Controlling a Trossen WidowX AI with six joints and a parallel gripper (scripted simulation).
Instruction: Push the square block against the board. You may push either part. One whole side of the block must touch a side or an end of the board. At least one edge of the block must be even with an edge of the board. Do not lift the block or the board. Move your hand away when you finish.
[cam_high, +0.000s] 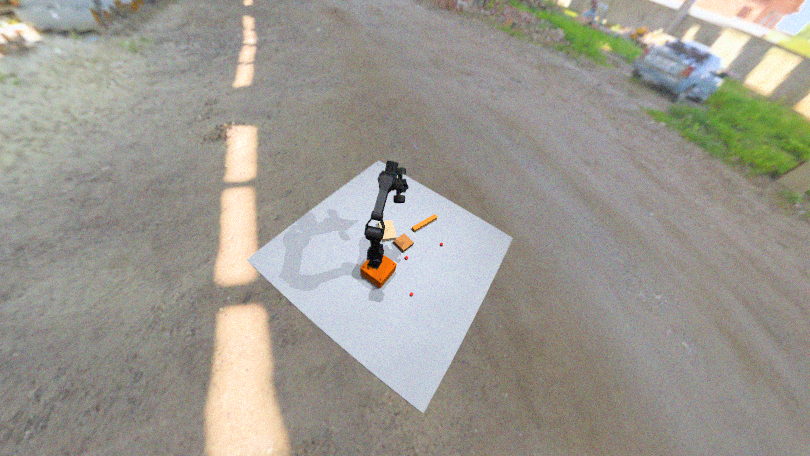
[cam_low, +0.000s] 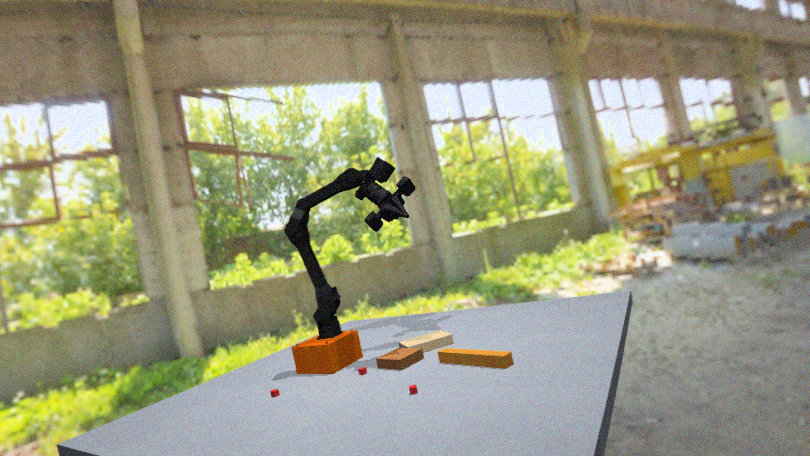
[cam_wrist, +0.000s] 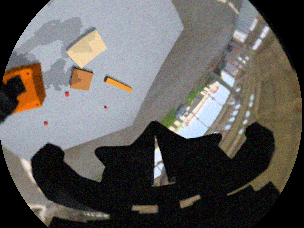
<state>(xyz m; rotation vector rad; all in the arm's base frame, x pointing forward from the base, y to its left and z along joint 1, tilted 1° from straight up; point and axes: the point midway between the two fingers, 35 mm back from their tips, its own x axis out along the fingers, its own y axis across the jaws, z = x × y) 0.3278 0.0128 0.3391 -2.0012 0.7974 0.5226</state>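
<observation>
My gripper tip is 60 mm past the pale tan flat block, 70 mm to the right of it and 400 mm above it. Also, from my gripper tip: long orange board: 150 mm ahead, 130 mm to the right, 400 mm below; brown square block: 90 mm behind, 70 mm to the right, 400 mm below.
</observation>
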